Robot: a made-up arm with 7 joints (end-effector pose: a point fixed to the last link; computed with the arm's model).
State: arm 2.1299 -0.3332 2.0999 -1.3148 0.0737 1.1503 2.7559
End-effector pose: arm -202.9 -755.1 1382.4 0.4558 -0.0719 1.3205
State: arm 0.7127 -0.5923 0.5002 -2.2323 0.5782 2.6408 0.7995
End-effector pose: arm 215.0 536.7 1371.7 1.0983 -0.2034 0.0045
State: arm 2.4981 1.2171 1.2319 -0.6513 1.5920 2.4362 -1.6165
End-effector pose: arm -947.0 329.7 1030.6 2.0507 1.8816 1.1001
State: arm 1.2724 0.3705 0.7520 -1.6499 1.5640 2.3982 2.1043
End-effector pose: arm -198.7 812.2 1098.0 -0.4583 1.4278 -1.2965
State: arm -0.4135 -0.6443 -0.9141 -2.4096 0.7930 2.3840 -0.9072
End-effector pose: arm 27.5 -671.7 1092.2 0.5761 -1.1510 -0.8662
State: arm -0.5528 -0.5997 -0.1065 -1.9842 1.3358 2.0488 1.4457
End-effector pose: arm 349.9 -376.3 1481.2 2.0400 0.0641 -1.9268
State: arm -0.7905 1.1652 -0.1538 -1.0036 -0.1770 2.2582 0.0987
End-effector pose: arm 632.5 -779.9 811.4 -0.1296 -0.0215 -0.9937
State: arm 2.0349 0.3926 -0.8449 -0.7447 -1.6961 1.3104 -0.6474
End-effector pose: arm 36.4 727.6 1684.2 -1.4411 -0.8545 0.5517
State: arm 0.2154 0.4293 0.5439 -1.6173 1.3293 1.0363 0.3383
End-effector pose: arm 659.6 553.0 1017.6 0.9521 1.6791 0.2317
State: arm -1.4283 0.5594 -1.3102 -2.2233 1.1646 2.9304 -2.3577
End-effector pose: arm -691.1 -197.3 1003.2 -0.3759 0.4815 -1.3880
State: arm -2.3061 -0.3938 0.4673 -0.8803 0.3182 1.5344 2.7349
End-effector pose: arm 112.6 -186.4 1885.4 -0.6117 1.0614 1.5279
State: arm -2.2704 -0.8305 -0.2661 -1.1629 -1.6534 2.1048 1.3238
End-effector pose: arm -11.0 175.0 1846.8 2.0937 0.4521 0.9062
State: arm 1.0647 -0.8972 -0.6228 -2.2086 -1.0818 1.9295 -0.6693
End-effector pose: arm 553.2 115.6 1461.9 -0.5146 -0.3823 1.0970
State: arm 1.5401 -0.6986 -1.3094 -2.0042 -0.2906 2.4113 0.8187
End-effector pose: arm 768.1 -34.4 1235.3 0.8833 -0.2782 -0.6630
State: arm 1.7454 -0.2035 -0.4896 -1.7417 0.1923 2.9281 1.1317
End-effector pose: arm 311.3 589.1 1482.9 1.5342 -0.1254 -0.1648
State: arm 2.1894 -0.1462 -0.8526 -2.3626 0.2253 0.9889 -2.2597
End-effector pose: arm 160.4 663.2 910.9 -0.9169 -1.5426 -2.1017
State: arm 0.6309 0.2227 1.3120 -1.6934 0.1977 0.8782 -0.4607
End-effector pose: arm -185.9 774.9 1205.0 -0.4512 1.3092 2.0598
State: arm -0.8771 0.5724 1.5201 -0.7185 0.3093 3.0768 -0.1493
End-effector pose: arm 597.7 -243.5 1659.8 1.3833 -1.8563 -0.2861
